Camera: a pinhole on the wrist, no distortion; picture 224 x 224 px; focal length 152.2 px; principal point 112.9 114.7 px. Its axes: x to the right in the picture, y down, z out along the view. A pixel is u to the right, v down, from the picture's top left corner.
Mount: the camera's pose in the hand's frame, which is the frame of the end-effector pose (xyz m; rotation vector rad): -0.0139 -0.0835 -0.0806 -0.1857 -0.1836 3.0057
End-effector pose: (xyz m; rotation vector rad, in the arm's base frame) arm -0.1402 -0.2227 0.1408 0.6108 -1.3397 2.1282
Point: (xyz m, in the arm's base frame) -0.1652 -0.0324 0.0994
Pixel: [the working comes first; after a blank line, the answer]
In the camera's frame: -0.0243 -0.0500 -0.1228

behind the camera
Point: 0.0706 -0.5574 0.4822
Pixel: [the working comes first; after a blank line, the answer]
In the camera's frame: -0.0862 0.0909 0.5511

89 140
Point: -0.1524 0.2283 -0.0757
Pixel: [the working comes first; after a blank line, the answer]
In the camera's frame: 0.0782 -0.0180 -0.4182

behind the camera
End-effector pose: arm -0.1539 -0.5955 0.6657 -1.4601 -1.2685 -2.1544
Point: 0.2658 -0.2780 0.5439
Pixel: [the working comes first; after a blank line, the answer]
In the camera's frame: 0.1484 -0.1397 0.5820

152 78
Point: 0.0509 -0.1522 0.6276
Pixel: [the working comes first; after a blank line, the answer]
In the camera's frame: -0.0701 0.0014 0.5450

93 115
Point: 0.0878 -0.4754 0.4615
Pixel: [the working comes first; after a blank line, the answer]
In the camera's frame: 0.2108 -0.0651 0.3212

213 84
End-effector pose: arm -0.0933 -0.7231 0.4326 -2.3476 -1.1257 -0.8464
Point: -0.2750 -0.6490 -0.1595
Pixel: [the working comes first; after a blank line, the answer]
In the camera's frame: 0.3612 0.0362 0.5506

213 125
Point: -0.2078 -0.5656 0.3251
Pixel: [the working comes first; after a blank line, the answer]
In the camera's frame: -0.0096 0.0662 0.2222

106 160
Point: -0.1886 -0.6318 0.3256
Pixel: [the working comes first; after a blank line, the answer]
In the camera's frame: 0.0278 0.0196 0.1878

135 131
